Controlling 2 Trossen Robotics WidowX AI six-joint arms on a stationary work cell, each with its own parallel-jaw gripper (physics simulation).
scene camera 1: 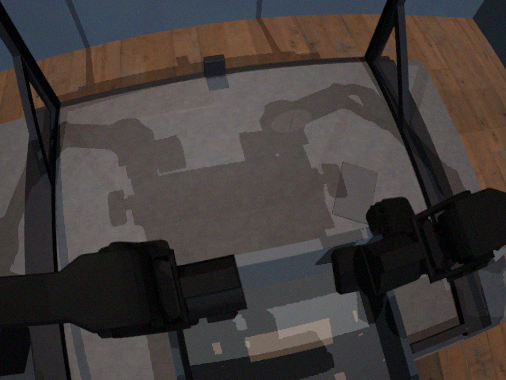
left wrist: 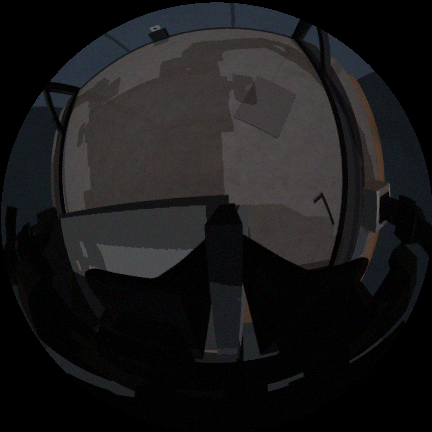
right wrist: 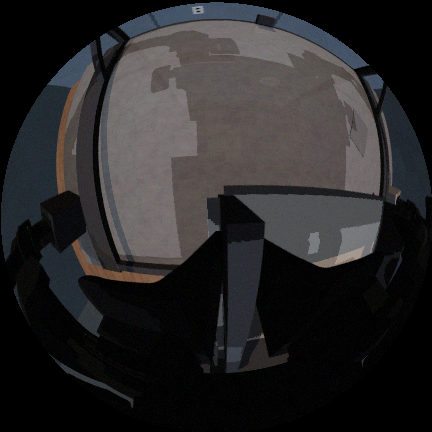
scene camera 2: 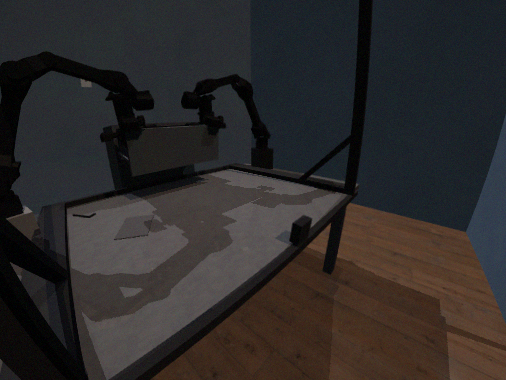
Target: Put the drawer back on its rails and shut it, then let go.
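Seen in the pictures: left gripper, fingertip midpoint: [left wrist: 225,240] [right wrist: 392,215] [scene camera 2: 136,157]; right gripper, fingertip midpoint: [left wrist: 49,233] [right wrist: 231,236] [scene camera 2: 207,145]; left arm's base, origin of the base link: [left wrist: 383,206] [right wrist: 396,204] [scene camera 2: 7,214]; right arm's base, origin of the base link: [right wrist: 47,227] [scene camera 2: 262,148].
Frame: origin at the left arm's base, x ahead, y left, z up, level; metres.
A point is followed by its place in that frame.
Observation:
The drawer [scene camera 1: 285,272] @(x 0.492, y -0.175, z 0.121 m) [scene camera 2: 172,150] @(x 0.475, y -0.184, z 0.107 m) [left wrist: 135,230] @(x 0.455, y -0.135, z 0.069 m) [right wrist: 305,215] @(x 0.593, y -0.177, z 0.071 m) is a dark grey box held between my two grippers, up beyond the table's far edge in scene camera 2, with a broad flat panel facing that camera. My left gripper [scene camera 2: 131,129] [left wrist: 225,240] @(x 0.367, y -0.112, z 0.097 m) is shut on one side of it. My right gripper [scene camera 2: 212,121] [right wrist: 231,236] @(x 0.667, y -0.202, z 0.107 m) is shut on the other side. In scene camera 1 my arms hide the fingertips. A dark upright panel, perhaps of the cabinet [scene camera 2: 116,167] @(x 0.429, y 0.173, z 0.028 m), shows behind the drawer at the left in scene camera 2. The rails cannot be made out.
On the table [scene camera 1: 200,115] @(x 0.443, y -0.594, z -0.071 m) [scene camera 2: 270,220] @(x 0.429, y -0.595, z -0.071 m) lie a flat grey plate [scene camera 1: 356,192] @(x 0.229, y -0.264, z -0.069 m) [scene camera 2: 135,227] @(x 0.221, y -0.275, z -0.069 m) [left wrist: 267,107] @(x 0.236, y -0.254, z -0.069 m) and a thin dark angled rod [scene camera 2: 85,215] @(x 0.176, y -0.049, z -0.068 m) [left wrist: 326,207] @(x 0.175, y -0.034, z -0.067 m). A small dark block [scene camera 1: 215,66] @(x 0.360, y -0.684, z -0.031 m) [scene camera 2: 301,230] @(x 0.332, y -0.700, z -0.026 m) stands at the table's edge. Dark frame posts [scene camera 2: 361,100] @(x 0.757, y -0.817, z 0.288 m) rise at the corners.

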